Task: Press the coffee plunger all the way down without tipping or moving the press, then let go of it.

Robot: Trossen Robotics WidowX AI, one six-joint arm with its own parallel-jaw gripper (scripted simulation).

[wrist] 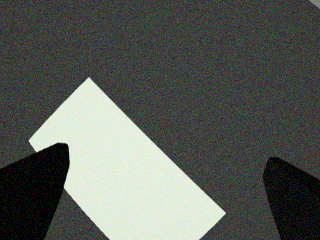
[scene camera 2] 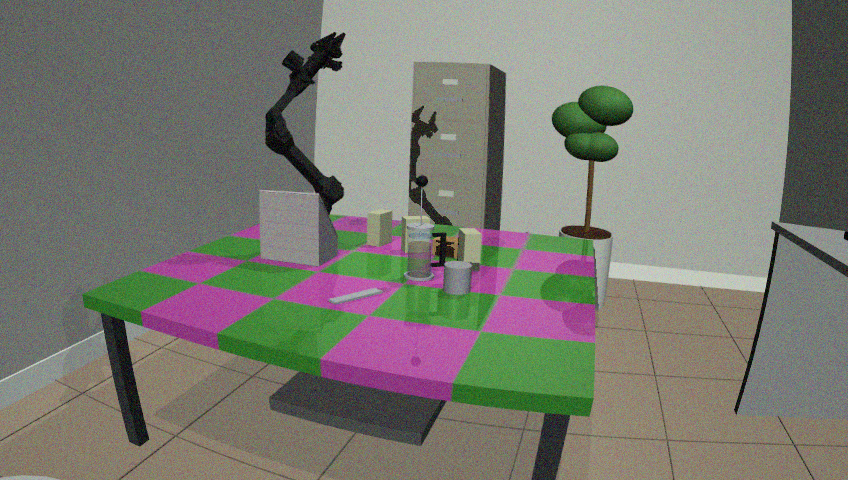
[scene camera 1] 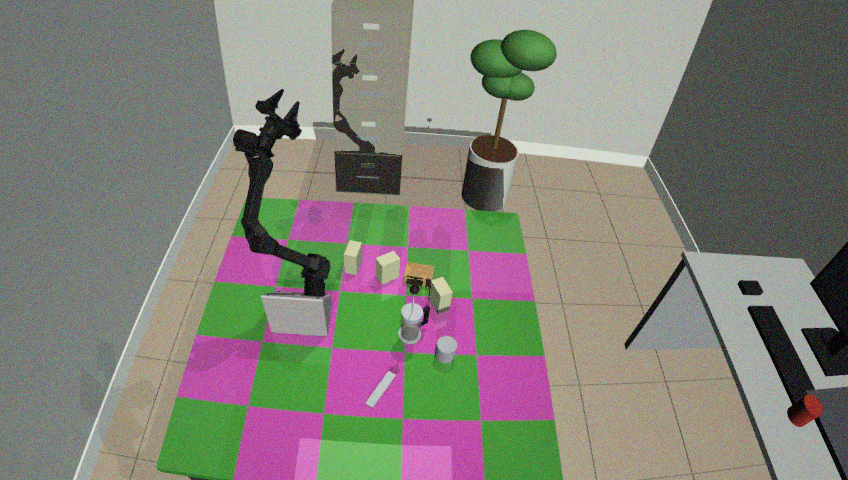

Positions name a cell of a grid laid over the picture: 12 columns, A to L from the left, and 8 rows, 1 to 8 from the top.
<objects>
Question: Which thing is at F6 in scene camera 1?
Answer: A coffee press.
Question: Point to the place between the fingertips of the gripper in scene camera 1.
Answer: E2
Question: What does the gripper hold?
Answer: Nothing.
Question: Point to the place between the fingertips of the gripper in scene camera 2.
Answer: E1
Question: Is the gripper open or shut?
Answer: Open.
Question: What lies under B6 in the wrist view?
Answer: The gripper.
</objects>
